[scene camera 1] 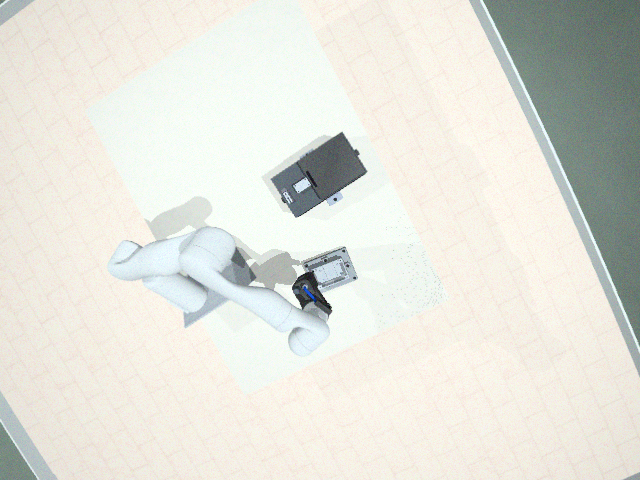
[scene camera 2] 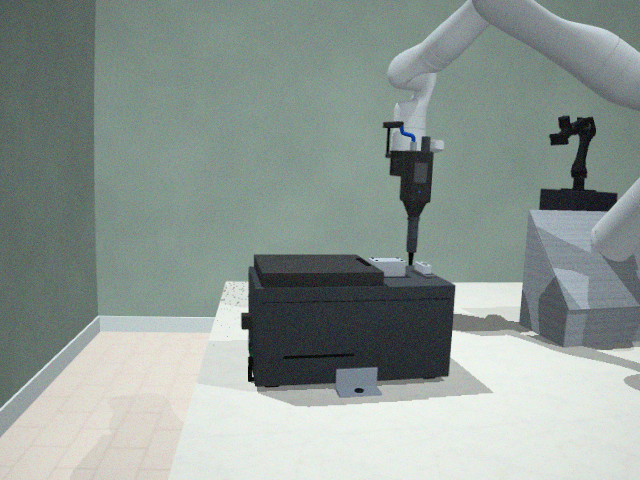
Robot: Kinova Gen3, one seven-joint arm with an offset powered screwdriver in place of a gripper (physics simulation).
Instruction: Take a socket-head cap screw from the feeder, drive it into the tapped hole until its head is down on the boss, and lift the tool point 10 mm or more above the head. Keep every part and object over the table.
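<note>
The feeder, a dark box (scene camera 1: 336,165) (scene camera 2: 356,330) with a raised black lid and small light blocks on its top, stands on the table. A grey rectangular housing (scene camera 1: 351,269) with dark round spots along its rim lies apart from it in scene camera 1; the feeder hides it in scene camera 2. My screwdriver (scene camera 1: 306,288) (scene camera 2: 410,259) is upright over the housing's near-left corner in scene camera 1 and covers that corner. In scene camera 2 its thin tip goes down behind the feeder's top. The tip's end, any screw on it and the tapped hole are hidden.
My white arm (scene camera 1: 253,302) (scene camera 2: 563,38) reaches across from its sloped grey pedestal (scene camera 2: 547,268). A small black jointed device (scene camera 2: 581,149) stands on a black block by the pedestal. A metal bracket (scene camera 1: 334,199) sticks out beside the feeder; another bracket (scene camera 2: 357,381) shows at its front.
</note>
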